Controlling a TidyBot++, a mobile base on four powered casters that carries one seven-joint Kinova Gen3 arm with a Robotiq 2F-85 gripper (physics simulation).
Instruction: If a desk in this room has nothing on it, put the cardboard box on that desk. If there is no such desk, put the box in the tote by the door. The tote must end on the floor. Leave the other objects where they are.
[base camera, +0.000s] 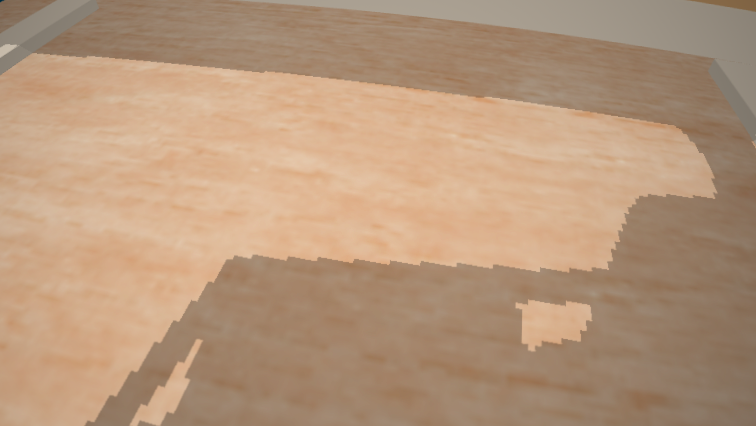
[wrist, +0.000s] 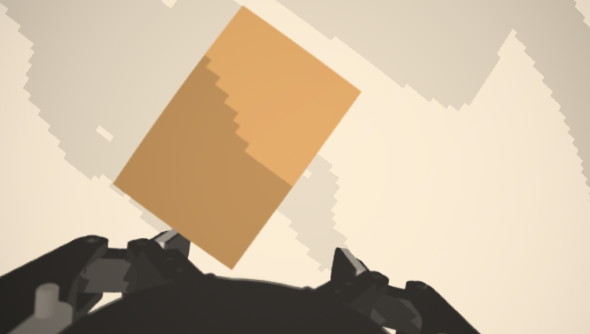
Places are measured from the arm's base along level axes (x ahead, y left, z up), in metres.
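Pixels of known places: gripper, fingertip midpoint: (wrist: 262, 253).
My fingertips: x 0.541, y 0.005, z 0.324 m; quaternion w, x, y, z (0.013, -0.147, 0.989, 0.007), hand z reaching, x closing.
Note:
For each thing: its top centre in the pictures, then the offset to it from my fingertips. "spot": a spot on its surface instead. Level surfaces: height alone.
- cardboard box at its top centre: (wrist: 235, 137) 0.055 m right, 0.034 m ahead, 0.049 m up
- pale cream surface at its surface level: 0.001 m down
- pale grey band at a spot on its surface: (base camera: 608, 26) spot: 0.383 m right, 0.353 m ahead, 0.694 m down
The cardboard box (wrist: 235, 135) is a plain orange-brown block in the wrist view, turned at a slant on a pale cream surface (wrist: 450, 200). Part of its top is in shadow. My gripper (wrist: 262, 253) is open, with its two fingertips wide apart at the bottom of the view. The box's lowest corner reaches between the fingertips in the picture, and its lower edge meets the left fingertip there. I cannot tell the height gap or whether they touch. No desk or tote can be made out in the base camera view.
In the base camera view a wood-grain surface (base camera: 317, 174) carries a large jagged shadow (base camera: 370, 328). A pale grey band (base camera: 608, 26) runs along its far side. Grey raised edges stand at the upper left (base camera: 58, 29) and the right (base camera: 732, 100).

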